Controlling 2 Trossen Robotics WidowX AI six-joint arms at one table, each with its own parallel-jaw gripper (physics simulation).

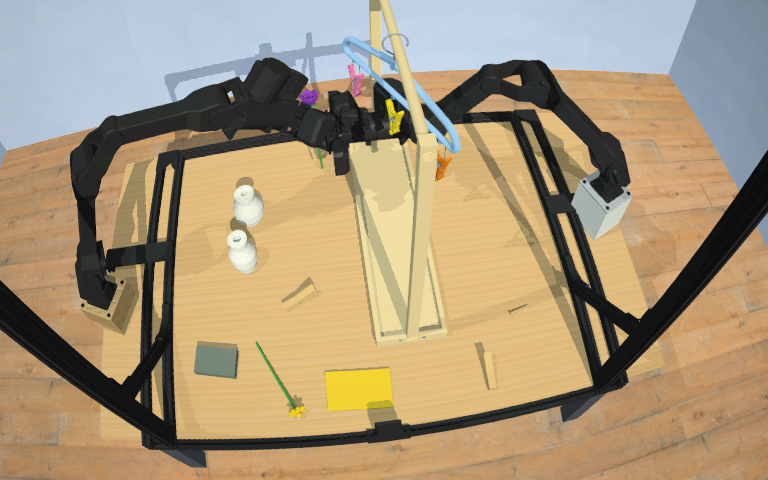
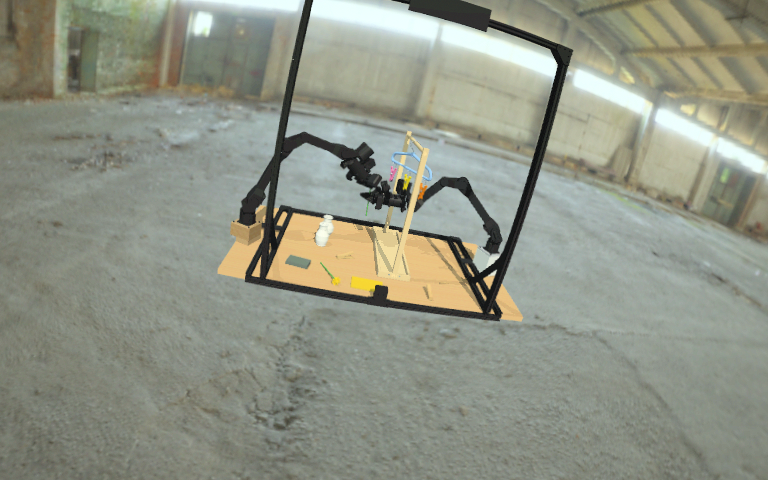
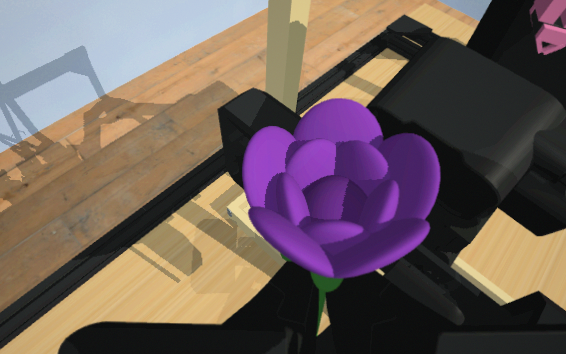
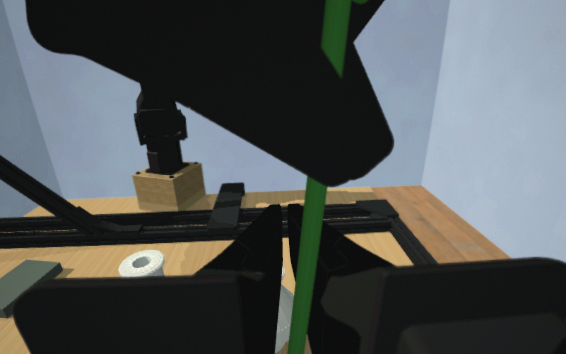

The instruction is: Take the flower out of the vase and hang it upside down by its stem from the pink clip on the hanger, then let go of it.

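Places are measured from the left arm's base along level axes (x right, y up, z back), in centimetres.
Where they show: left gripper, fingertip midpoint: (image 2: 371, 188) (image 4: 364, 169); right gripper, fingertip midpoint: (image 1: 293, 136) (image 2: 359, 194) (image 4: 284, 215); left arm's base, origin of the base link: (image 1: 102, 294) (image 2: 246, 222) (image 4: 168, 168); right arm's base, origin of the base link: (image 1: 606, 188) (image 2: 491, 250).
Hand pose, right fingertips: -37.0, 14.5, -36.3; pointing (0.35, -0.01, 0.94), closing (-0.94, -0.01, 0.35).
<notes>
Each offset is from my right fingertips to the top centre of the thing, as dx, dy, dz. "pt": to the spot under its first point.
The purple flower @[-1.7, +10.0, -4.0] (image 1: 308, 97) (image 3: 340, 200) is upright in the air, head on top, its green stem @[pt -2.0, +2.3, -4.0] (image 4: 314, 225) (image 2: 366, 209) hanging down. My left gripper (image 2: 373, 181) (image 3: 320, 253) is shut on the stem just below the head. My right gripper (image 2: 366, 195) (image 4: 284, 215) is shut on the stem lower down, under the left gripper; the exact contact is partly hidden. The pink clip @[pt -4.9, +12.6, -11.5] (image 1: 355, 79) (image 2: 392, 173) (image 3: 550, 40) hangs from the blue hanger @[pt +14.4, +20.8, -31.0] (image 1: 453, 141) (image 2: 430, 172), beside and above both grippers. Two white vases @[+6.0, -13.0, +11.0] (image 1: 248, 209) @[+17.4, -12.3, +7.9] (image 1: 243, 257) stand at the left of the table.
The wooden stand (image 1: 424, 226) carries the hanger, which also has a yellow clip @[+3.8, +12.8, -20.4] (image 1: 394, 117) and an orange clip @[+12.9, +15.6, -30.1] (image 1: 442, 166). A yellow flower @[pt +46.6, -19.8, -12.0] (image 1: 296, 412), a grey-green block @[+40.8, -20.7, +7.0] (image 1: 216, 360), a yellow sheet @[+38.5, -21.6, -21.7] (image 1: 358, 388) and small wooden pieces @[+22.7, -18.9, -6.1] (image 1: 300, 296) @[+30.2, -18.9, -44.7] (image 1: 489, 370) lie on the table.
</notes>
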